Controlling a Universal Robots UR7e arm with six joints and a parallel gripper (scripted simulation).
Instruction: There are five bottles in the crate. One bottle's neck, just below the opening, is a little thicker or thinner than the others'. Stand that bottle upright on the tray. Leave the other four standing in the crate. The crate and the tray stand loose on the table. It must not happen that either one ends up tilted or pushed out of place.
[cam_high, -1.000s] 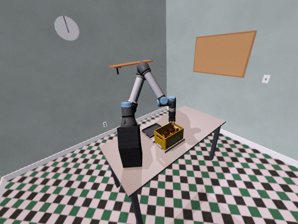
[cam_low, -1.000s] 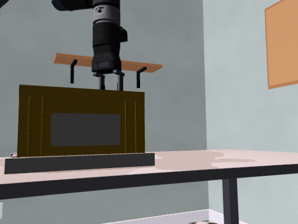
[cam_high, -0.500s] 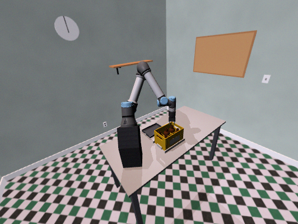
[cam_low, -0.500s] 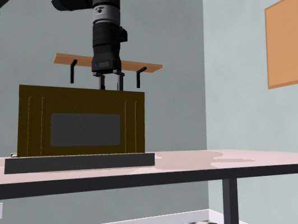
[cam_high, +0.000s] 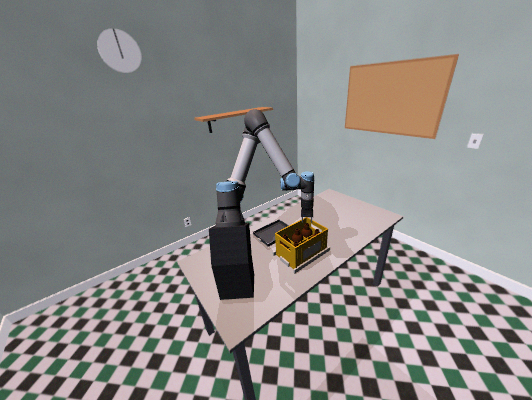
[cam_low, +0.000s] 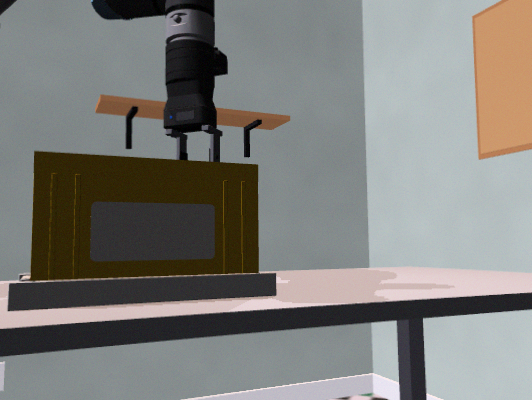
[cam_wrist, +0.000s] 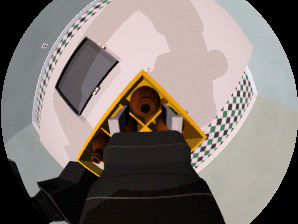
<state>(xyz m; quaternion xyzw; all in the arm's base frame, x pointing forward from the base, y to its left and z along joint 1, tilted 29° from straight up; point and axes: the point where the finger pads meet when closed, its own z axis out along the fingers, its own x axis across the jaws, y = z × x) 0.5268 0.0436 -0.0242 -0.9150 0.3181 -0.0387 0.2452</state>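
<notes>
Now: hand 11 cm above the brown bottle. Also, from my hand: dark tray 22 cm to the left, 19 cm below, 13 cm behind; then crate 11 cm below, 8 cm behind, 6 cm to the right.
</notes>
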